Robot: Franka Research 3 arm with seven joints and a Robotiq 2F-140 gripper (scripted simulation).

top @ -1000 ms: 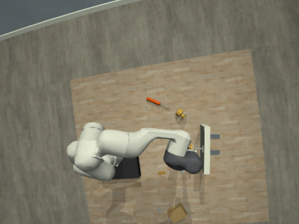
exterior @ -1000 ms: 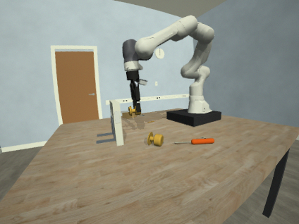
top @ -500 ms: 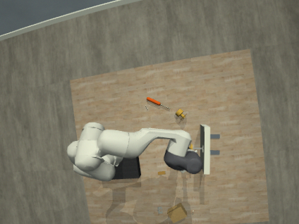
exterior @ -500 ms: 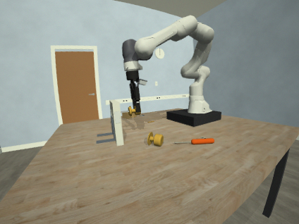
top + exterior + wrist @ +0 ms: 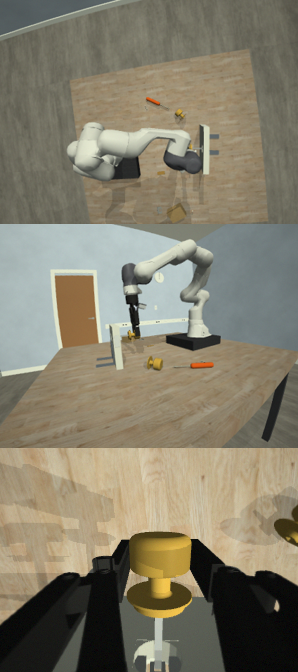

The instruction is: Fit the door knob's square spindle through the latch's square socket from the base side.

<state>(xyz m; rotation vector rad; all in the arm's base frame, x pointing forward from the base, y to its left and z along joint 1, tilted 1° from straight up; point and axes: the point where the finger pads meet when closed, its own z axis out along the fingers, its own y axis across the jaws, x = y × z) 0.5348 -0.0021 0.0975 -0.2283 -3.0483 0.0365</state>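
Right now the brass door knob is 4 cm ahead of my hand, 2 cm below it and 1 cm to the right of it. Round my hand: brass knob 23 cm to the left, 14 cm below, 1 cm ahead; screw 31 cm to the left, 24 cm behind, 17 cm below; cardboard box 52 cm to the right, 14 cm below, 13 cm behind.
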